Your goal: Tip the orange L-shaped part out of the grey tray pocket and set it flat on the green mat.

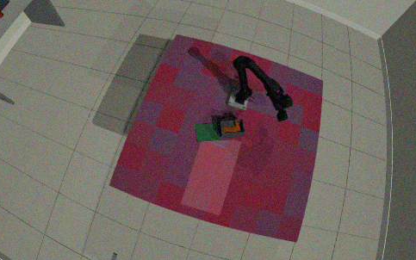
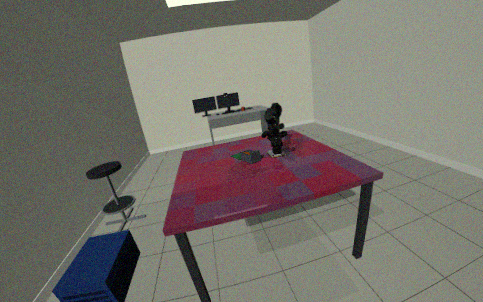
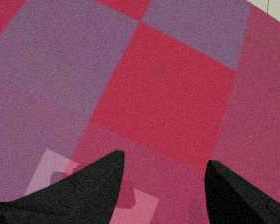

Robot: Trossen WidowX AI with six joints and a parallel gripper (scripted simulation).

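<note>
Right now the orange part is 28 cm to the right of my gripper tip, 15 cm ahead of it and 13 cm below it. Also, from my gripper tip: grey tray (28 cm to the right, 19 cm below, 15 cm ahead); then green mat (42 cm to the right, 22 cm ahead, 19 cm below).
</note>
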